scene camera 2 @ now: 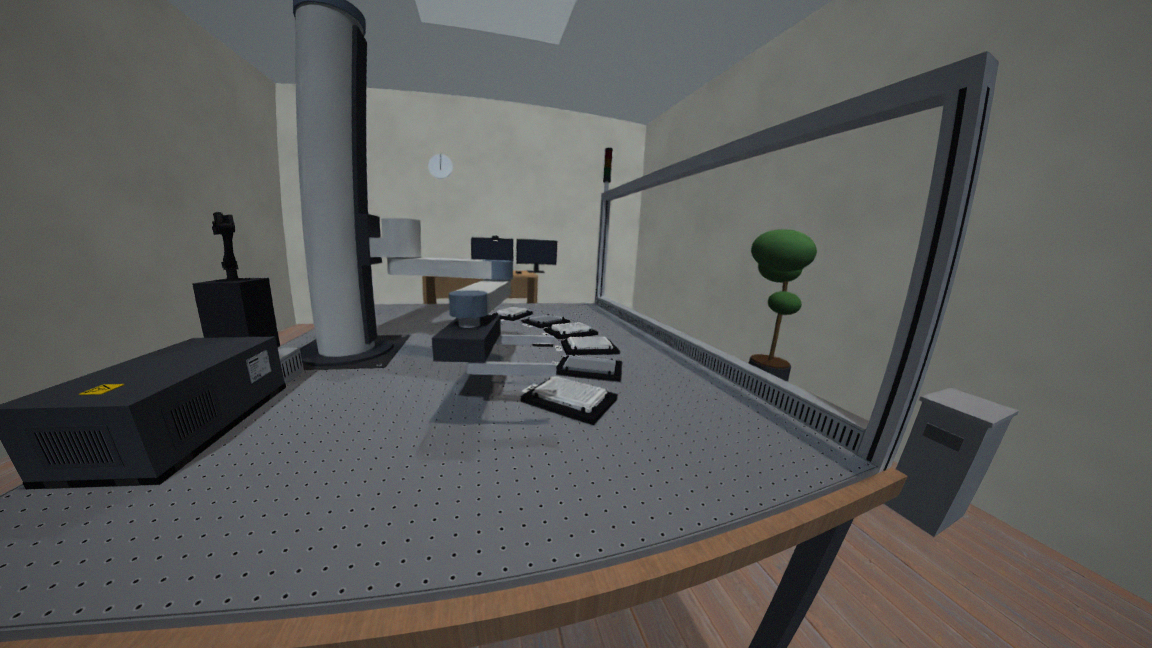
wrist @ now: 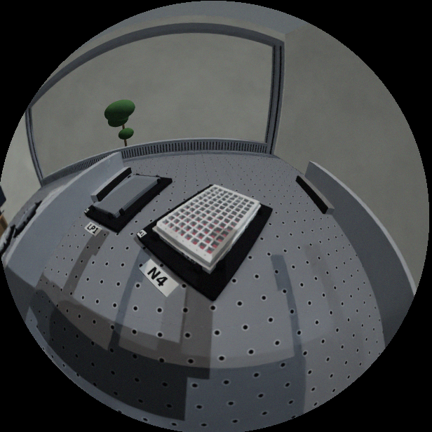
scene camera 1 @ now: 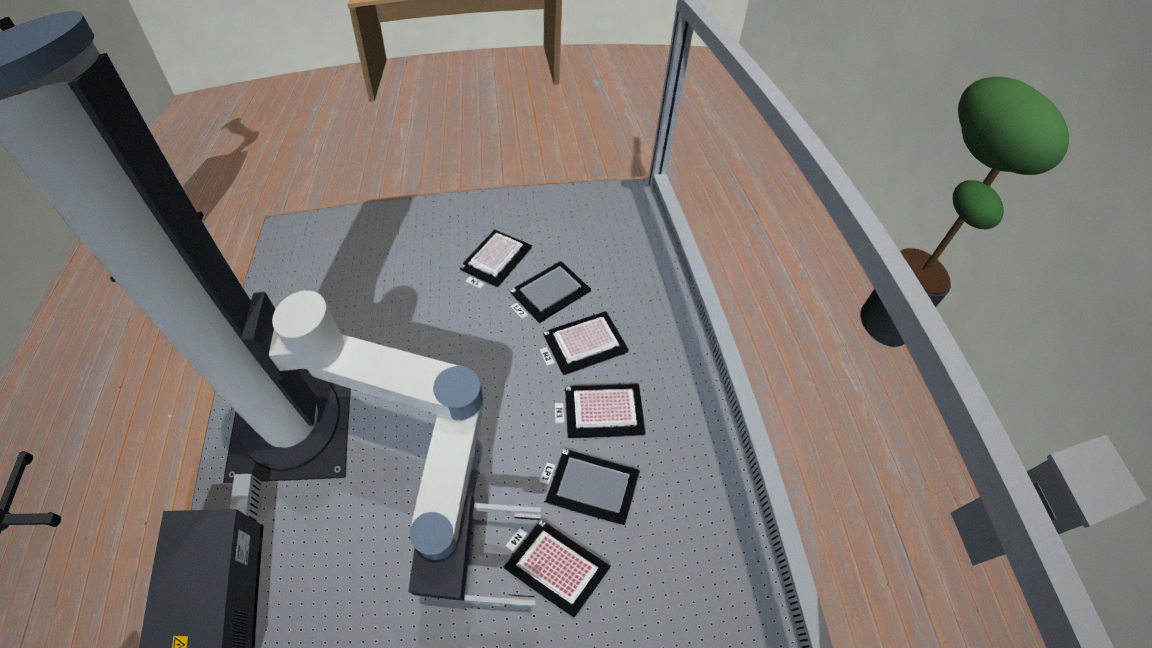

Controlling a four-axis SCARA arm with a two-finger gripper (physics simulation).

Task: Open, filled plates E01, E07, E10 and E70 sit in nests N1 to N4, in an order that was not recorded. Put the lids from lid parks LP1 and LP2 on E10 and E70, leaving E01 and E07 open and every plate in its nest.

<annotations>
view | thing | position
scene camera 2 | my gripper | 554, 353
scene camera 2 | N4 plate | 573, 394
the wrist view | N4 plate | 203, 229
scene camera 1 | my gripper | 538, 556
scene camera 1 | N4 plate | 550, 562
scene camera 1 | N3 plate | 593, 408
</annotations>
